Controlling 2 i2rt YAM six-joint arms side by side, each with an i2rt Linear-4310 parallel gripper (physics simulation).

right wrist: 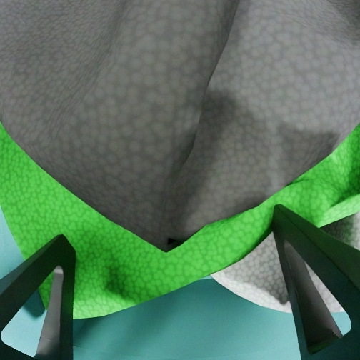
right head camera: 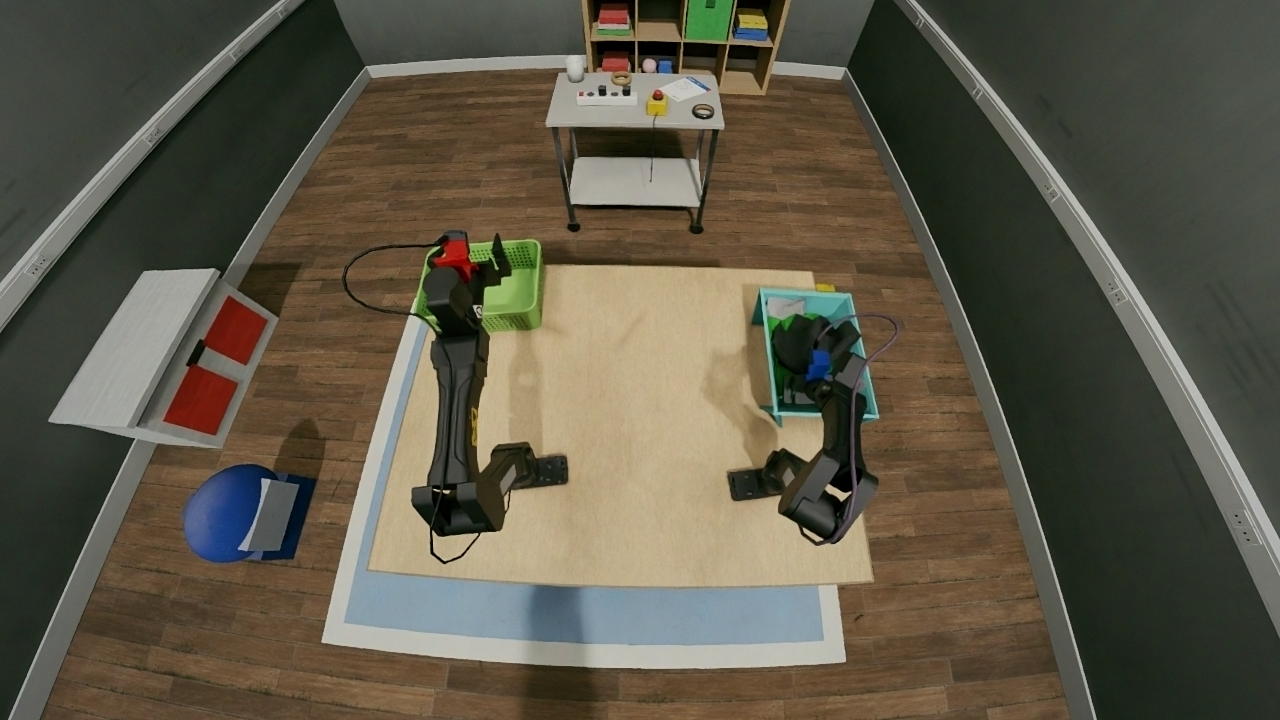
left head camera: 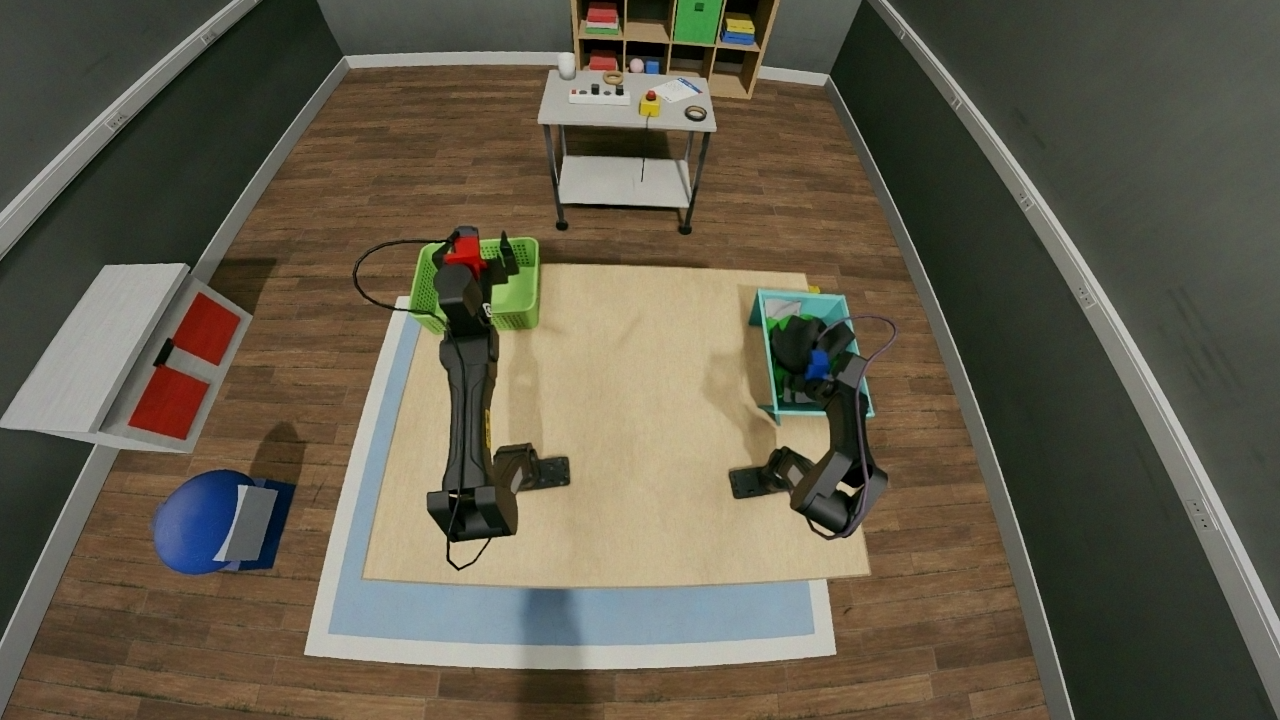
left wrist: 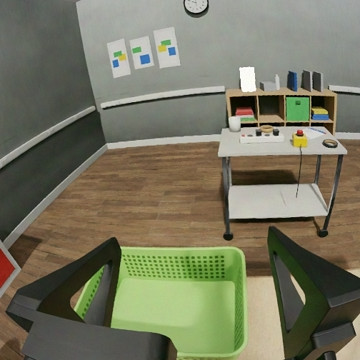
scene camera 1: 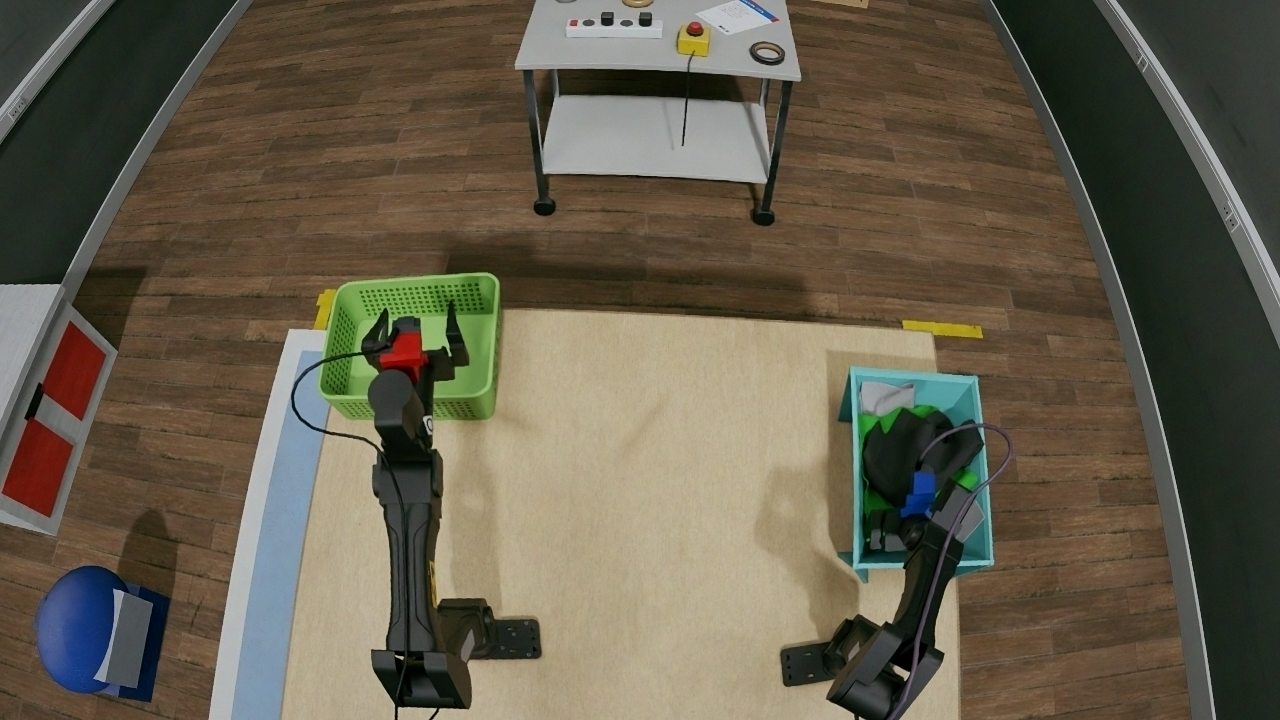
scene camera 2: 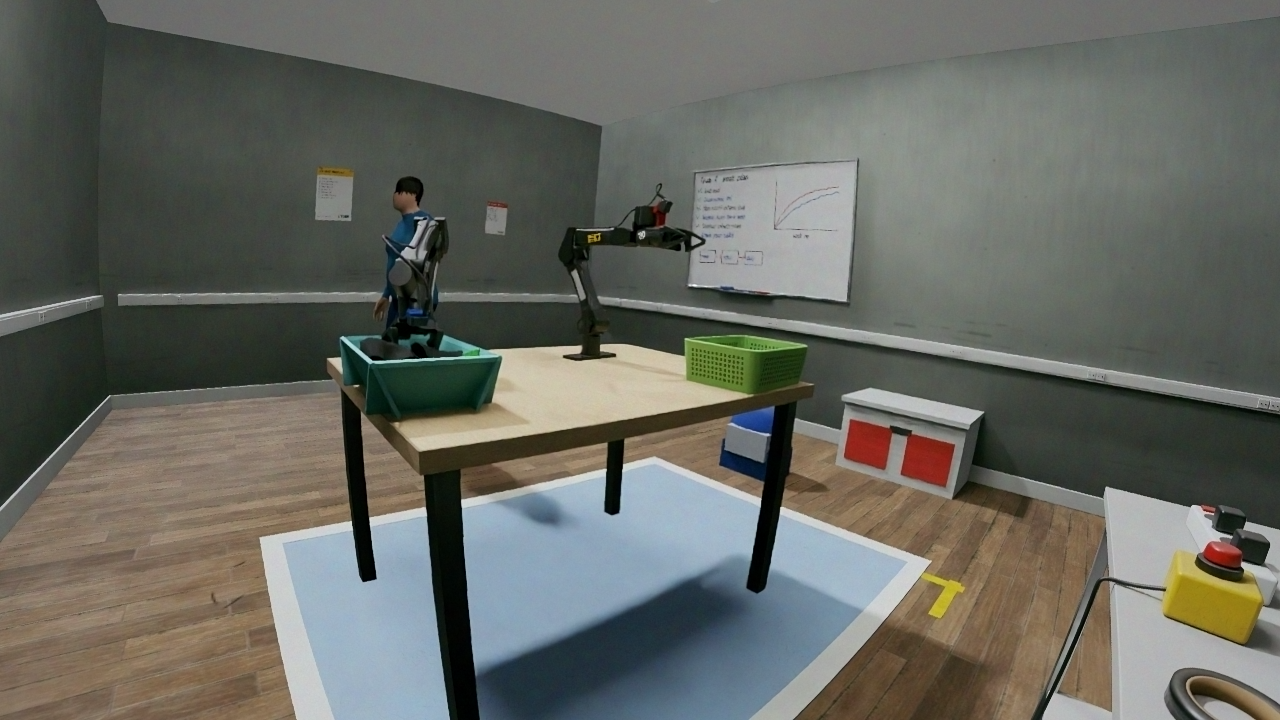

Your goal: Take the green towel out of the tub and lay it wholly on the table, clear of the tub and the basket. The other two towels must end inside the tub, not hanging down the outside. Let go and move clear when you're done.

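The teal tub point(left head camera: 766, 362) point(scene camera 1: 856, 483) point(scene camera 2: 447, 386) point(right wrist: 150, 337) stands on the table. Inside, a dark towel point(left head camera: 792, 344) point(scene camera 1: 893, 458) point(right wrist: 150, 125) lies bunched on the green towel point(scene camera 1: 875, 499) point(right wrist: 95, 270), whose edge shows around it. A light grey towel point(scene camera 1: 886, 396) point(right wrist: 255, 286) shows beneath, at the tub's far end and near end. My right gripper point(scene camera 2: 414, 338) point(right wrist: 163, 233) is open and points down into the tub, its fingertips over the green towel's near edge; contact cannot be told. My left gripper point(left head camera: 480, 237) point(scene camera 1: 418, 309) point(left wrist: 190, 241) is open and empty, high above the green basket point(left head camera: 529, 308) point(scene camera 1: 485, 394) point(left wrist: 241, 300).
The basket stands empty at the table's far left corner in scene camera 1. Table top point(left head camera: 626, 402) point(scene camera 1: 644, 501) lies between basket and tub. A grey cart point(left head camera: 554, 105) point(scene camera 1: 554, 67) stands beyond the table. A person point(scene camera 2: 407, 223) stands behind the table in scene camera 2.
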